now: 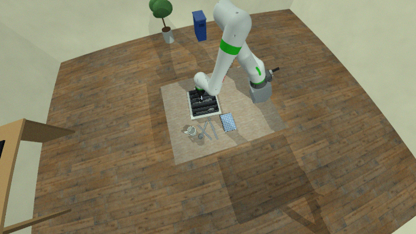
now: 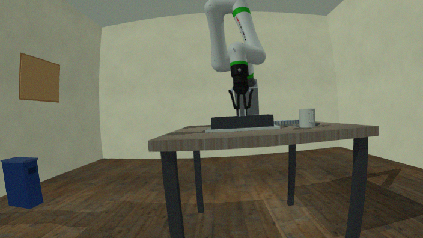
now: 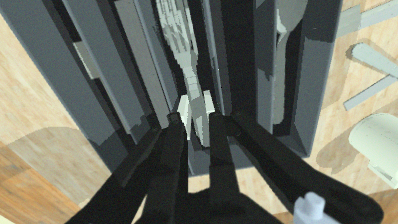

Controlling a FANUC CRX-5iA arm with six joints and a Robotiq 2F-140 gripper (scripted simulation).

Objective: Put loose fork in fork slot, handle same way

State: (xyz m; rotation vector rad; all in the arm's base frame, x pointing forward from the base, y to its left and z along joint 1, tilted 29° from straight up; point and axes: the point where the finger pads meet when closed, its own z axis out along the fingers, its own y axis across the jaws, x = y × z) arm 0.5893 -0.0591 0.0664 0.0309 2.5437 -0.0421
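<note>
Right now my hand is 30 mm past the cutlery tray and 10 mm above it. The rest, counted from my hand: white mug: 300 mm to the left, 160 mm ahead, 30 mm below.
</note>
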